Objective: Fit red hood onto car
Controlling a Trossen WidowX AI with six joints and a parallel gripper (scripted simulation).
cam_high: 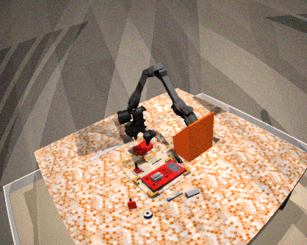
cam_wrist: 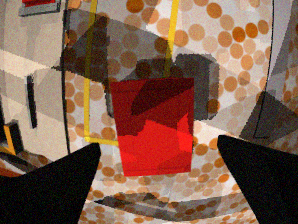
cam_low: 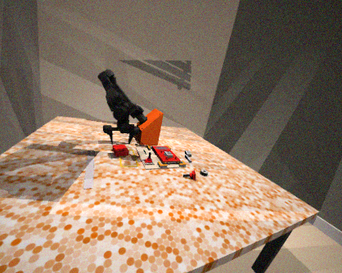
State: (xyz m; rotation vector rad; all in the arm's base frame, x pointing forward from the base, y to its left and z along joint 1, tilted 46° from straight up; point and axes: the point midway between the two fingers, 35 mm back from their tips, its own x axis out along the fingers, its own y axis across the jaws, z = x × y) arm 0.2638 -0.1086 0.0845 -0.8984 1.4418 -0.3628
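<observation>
Now: gripper tip 4 cm above the red hood. Also, from my gripper tip: grey engine block: 6 cm ahead, 27 cm to the left, 3 cm below; dark wheel: 20 cm ahead, 43 cm to the left, 4 cm below; white strip: 16 cm ahead, 12 cm to the right, 5 cm below.
</observation>
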